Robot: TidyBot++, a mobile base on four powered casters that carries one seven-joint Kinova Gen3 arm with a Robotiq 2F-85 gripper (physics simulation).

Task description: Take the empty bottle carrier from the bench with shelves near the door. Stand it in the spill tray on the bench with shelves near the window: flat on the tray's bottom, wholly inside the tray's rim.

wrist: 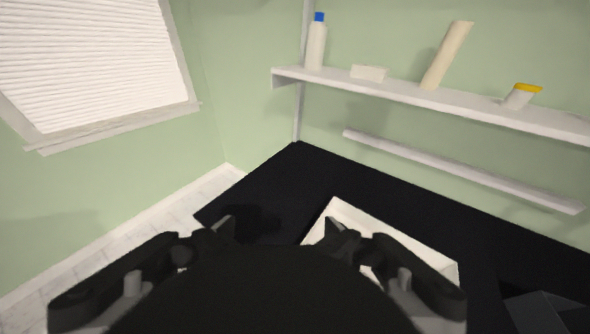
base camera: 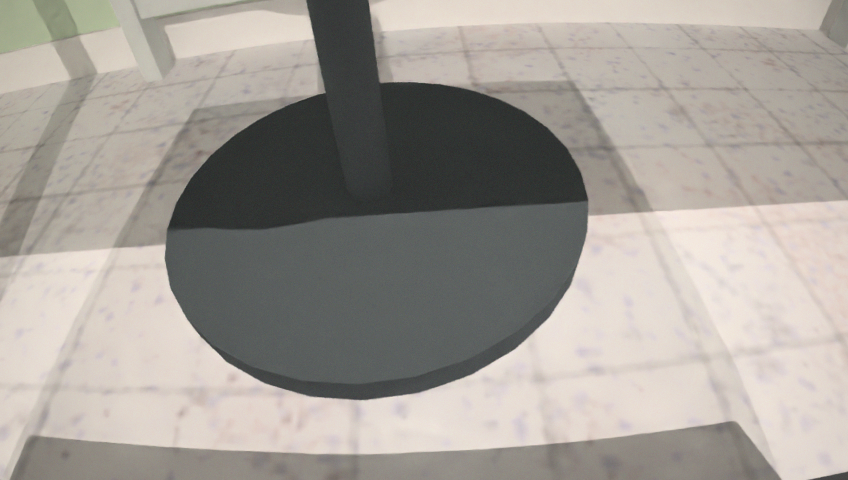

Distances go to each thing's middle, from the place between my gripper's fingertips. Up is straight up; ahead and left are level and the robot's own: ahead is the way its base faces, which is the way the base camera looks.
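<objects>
There's the white spill tray (wrist: 353, 218), and it's a good way ahead of my hand, some way to the right of it and a long way below it.
</objects>
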